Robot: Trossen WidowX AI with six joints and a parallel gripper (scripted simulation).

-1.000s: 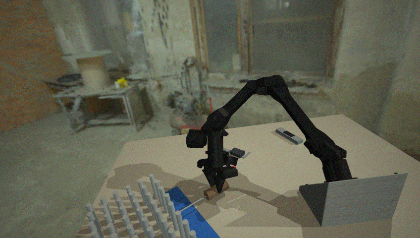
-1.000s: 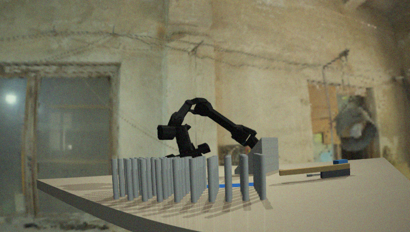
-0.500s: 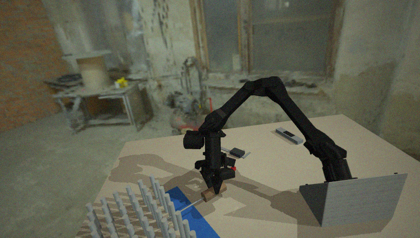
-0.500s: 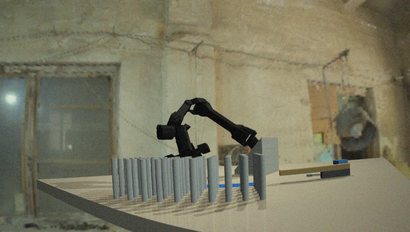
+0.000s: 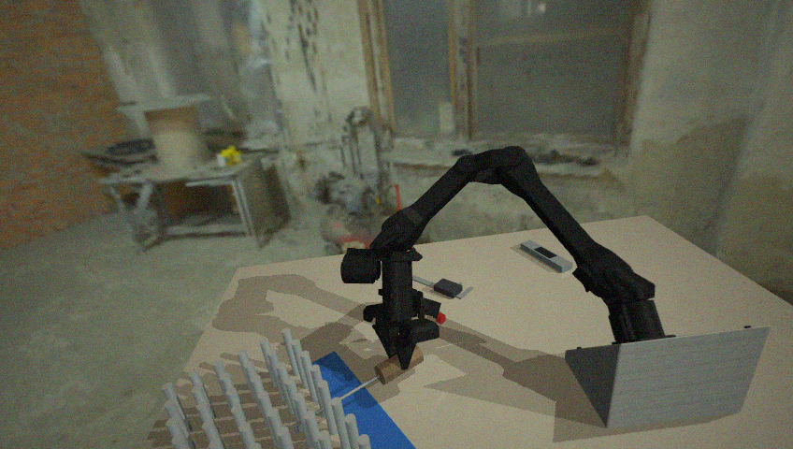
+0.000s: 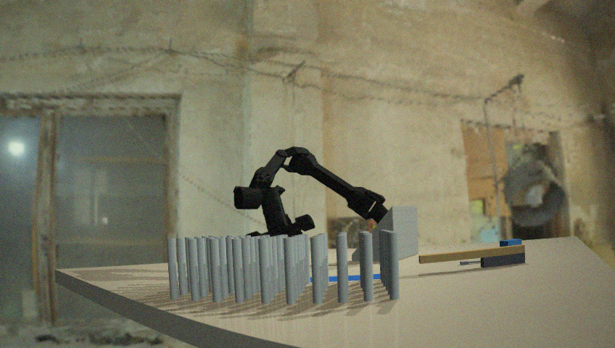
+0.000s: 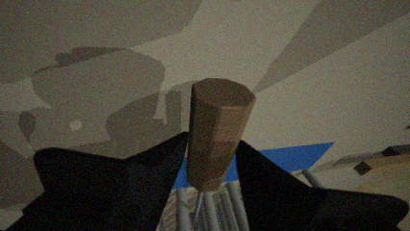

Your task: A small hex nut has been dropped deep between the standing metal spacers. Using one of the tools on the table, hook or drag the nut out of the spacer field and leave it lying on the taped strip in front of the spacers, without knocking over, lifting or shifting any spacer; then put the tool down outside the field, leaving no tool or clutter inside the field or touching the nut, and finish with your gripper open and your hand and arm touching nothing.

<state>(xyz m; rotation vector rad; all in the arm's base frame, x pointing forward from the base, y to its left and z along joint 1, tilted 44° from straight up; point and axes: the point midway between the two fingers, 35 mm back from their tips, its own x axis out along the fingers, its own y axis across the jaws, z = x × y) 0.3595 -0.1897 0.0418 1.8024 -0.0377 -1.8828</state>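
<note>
My gripper tip is 8 cm to the right of the blue taped strip, 8 cm short of it and 3 cm above it. From my gripper tip the other things lie so: small red cube: 14 cm to the right, 12 cm behind, 3 cm below; then grey flat block: 47 cm behind, 31 cm to the right, 2 cm below.
</note>
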